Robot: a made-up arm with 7 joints. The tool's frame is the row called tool.
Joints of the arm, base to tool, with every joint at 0 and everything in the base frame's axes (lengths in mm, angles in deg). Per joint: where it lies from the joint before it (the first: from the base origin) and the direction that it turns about. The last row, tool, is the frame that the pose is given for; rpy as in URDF.
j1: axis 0 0 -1 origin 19.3 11.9 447.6
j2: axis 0 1 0 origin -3 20.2 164.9
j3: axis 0 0 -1 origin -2.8 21 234.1
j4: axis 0 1 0 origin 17.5 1.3 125.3
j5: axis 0 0 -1 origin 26.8 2.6 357.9
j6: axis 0 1 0 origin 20.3 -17.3 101.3
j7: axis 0 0 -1 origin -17.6 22.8 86.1
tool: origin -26.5 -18.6 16.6 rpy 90 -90 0
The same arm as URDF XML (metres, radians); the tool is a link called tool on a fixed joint. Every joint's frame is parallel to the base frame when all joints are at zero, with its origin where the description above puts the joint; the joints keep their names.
<robot name="arm">
<link name="base_link"/>
<link name="link1"/>
<link name="link2"/>
<link name="link3"/>
<link name="link4"/>
<link name="link5"/>
<link name="link6"/>
<link name="link7"/>
<link name="tool"/>
<joint name="j1" type="continuous"><parent link="base_link"/><child link="link1"/><origin xyz="0.0193 0.0119 0.4476" rpy="0.0000 0.0000 0.0000"/><axis xyz="0 0 -1"/></joint>
<joint name="j2" type="continuous"><parent link="link1"/><child link="link2"/><origin xyz="-0.0030 0.0202 0.1649" rpy="0.0000 0.0000 0.0000"/><axis xyz="0 1 0"/></joint>
<joint name="j3" type="continuous"><parent link="link2"/><child link="link3"/><origin xyz="-0.0028 0.0210 0.2341" rpy="0.0000 0.0000 0.0000"/><axis xyz="0 0 -1"/></joint>
<joint name="j4" type="continuous"><parent link="link3"/><child link="link4"/><origin xyz="0.0175 0.0013 0.1253" rpy="0.0000 0.0000 0.0000"/><axis xyz="0 1 0"/></joint>
<joint name="j5" type="continuous"><parent link="link4"/><child link="link5"/><origin xyz="0.0268 0.0026 0.3579" rpy="0.0000 0.0000 0.0000"/><axis xyz="0 0 -1"/></joint>
<joint name="j6" type="continuous"><parent link="link5"/><child link="link6"/><origin xyz="0.0203 -0.0173 0.1013" rpy="0.0000 0.0000 0.0000"/><axis xyz="0 1 0"/></joint>
<joint name="j7" type="continuous"><parent link="link6"/><child link="link7"/><origin xyz="-0.0176 0.0228 0.0861" rpy="0.0000 0.0000 0.0000"/><axis xyz="0 0 -1"/></joint>
<joint name="tool_fixed" type="fixed"><parent link="link7"/><child link="tool"/><origin xyz="-0.0265 -0.0186 0.0166" rpy="1.5708 -1.5708 0.0000"/></joint>
</robot>

